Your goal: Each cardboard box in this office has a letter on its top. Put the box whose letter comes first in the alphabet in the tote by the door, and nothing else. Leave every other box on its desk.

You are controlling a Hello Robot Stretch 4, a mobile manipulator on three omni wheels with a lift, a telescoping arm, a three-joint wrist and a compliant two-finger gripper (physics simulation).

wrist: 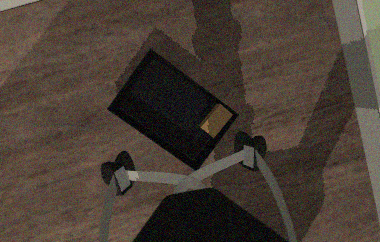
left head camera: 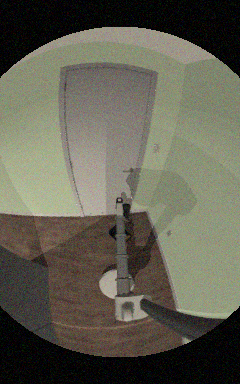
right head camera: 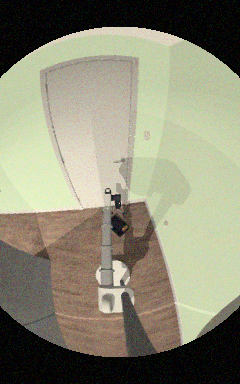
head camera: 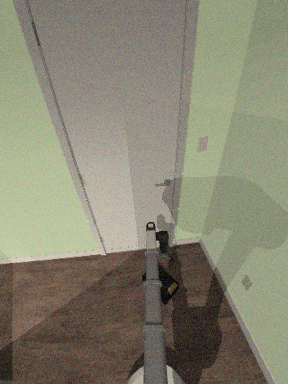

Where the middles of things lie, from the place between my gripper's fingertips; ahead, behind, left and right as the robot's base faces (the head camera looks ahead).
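Scene:
There is the dark tote (wrist: 161, 102), and my gripper is 420 mm above it. I also find my gripper 10 mm to the right of the tote and 30 mm short of it.

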